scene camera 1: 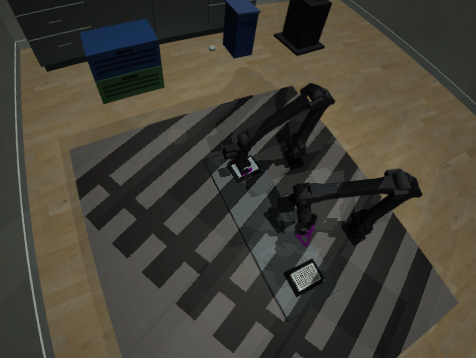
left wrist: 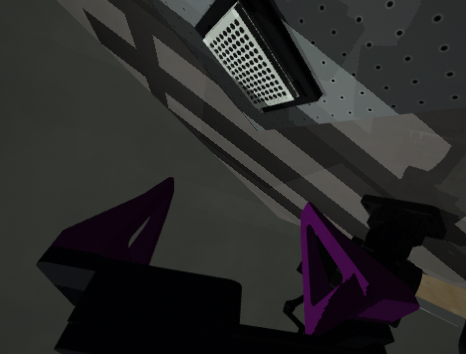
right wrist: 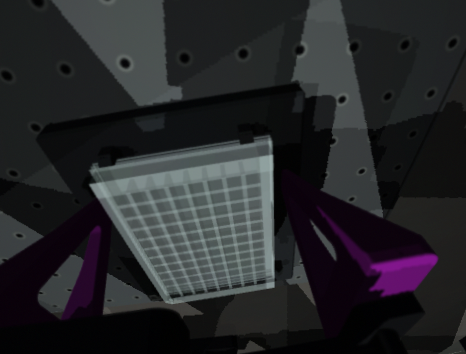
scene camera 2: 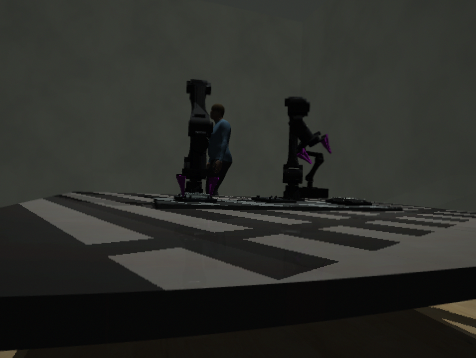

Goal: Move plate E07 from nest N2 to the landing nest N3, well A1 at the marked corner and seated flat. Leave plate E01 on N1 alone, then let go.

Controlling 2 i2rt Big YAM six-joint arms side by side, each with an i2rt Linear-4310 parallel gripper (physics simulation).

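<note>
A clear gridded plate point(right wrist: 200, 225) point(scene camera 1: 252, 165) lies in a black nest point(right wrist: 200, 118) at the far end of the board and looks level. My right gripper point(right wrist: 194, 191) point(scene camera 2: 197, 194) is open, low over this nest, with one finger along each long side of the plate. A white plate with round wells point(scene camera 1: 306, 276) point(left wrist: 250, 62) sits in another black nest point(left wrist: 305, 70) at the near end. My left gripper point(left wrist: 239, 196) point(scene camera 2: 317, 151) is open and empty, raised above the board between the two plates. Plate labels, nest labels and the marked corner are not readable.
A dark, low nest point(scene camera 1: 282, 218) shows mid-board, partly covered by the left arm. The perforated grey board point(scene camera 1: 265, 250) point(left wrist: 375, 85) lies on the striped table point(scene camera 1: 165, 310). A person point(scene camera 2: 220, 140) stands behind the right arm. Blue and green cabinets point(scene camera 1: 125, 50) point(scene camera 1: 132, 84) stand on the floor.
</note>
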